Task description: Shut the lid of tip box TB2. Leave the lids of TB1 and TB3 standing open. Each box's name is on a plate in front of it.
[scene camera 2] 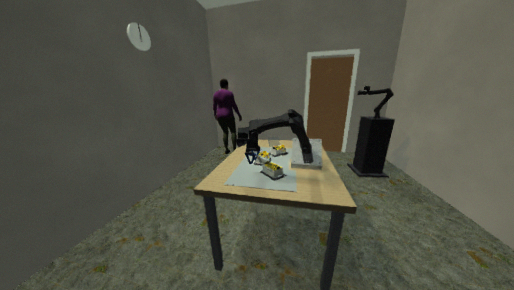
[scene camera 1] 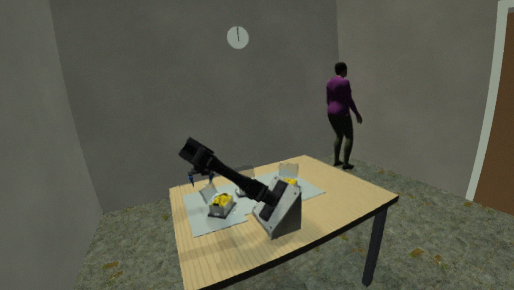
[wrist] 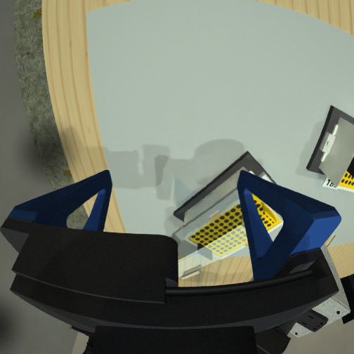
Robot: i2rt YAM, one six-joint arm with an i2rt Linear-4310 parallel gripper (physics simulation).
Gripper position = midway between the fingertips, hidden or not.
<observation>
In view: my gripper (wrist: 174, 177), a clear lid (wrist: 217, 231) and a grey mat (scene camera 1: 197, 211).
The grey mat is seen too in scene camera 2 (scene camera 2: 245, 175) and in the wrist view (wrist: 178, 98).
</observation>
